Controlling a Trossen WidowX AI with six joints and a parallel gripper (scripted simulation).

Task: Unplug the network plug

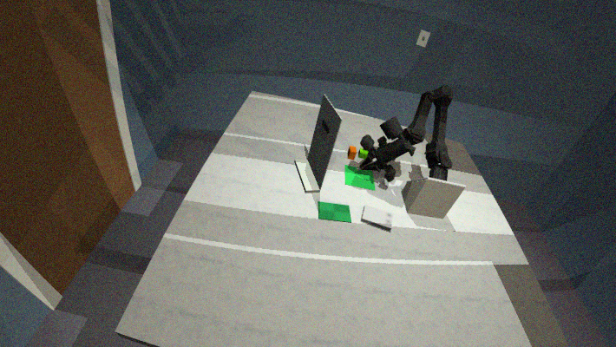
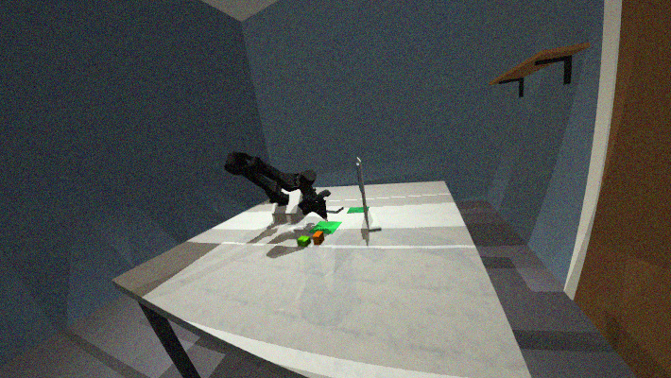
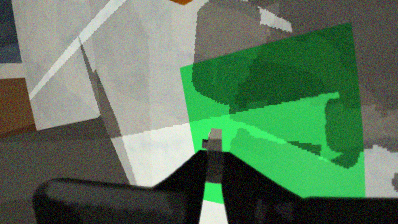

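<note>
Right now the bright green square is 10 mm behind my gripper tip and 50 mm below it. The rest, counted from my gripper tip: network plug (right at my gripper tip); then socket panel (190 mm ahead, 30 mm to the left, 90 mm above).
</note>
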